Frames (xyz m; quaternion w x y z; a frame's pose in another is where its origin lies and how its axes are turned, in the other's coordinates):
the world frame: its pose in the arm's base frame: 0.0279 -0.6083 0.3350 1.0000 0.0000 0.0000 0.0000
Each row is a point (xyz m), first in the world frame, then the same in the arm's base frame.
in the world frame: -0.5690 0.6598 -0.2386
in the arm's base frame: -0.5411 0.0515 0.0964
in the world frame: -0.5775 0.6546 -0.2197
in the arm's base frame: -0.5496 0.0463 0.1153
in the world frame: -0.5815 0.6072 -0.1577
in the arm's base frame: -0.5536 -0.0011 0.1773
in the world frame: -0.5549 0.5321 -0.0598
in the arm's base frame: -0.5270 -0.0762 0.2752
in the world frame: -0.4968 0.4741 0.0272
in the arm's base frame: -0.4689 -0.1342 0.3622
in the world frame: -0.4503 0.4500 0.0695
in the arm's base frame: -0.4224 -0.1583 0.4045
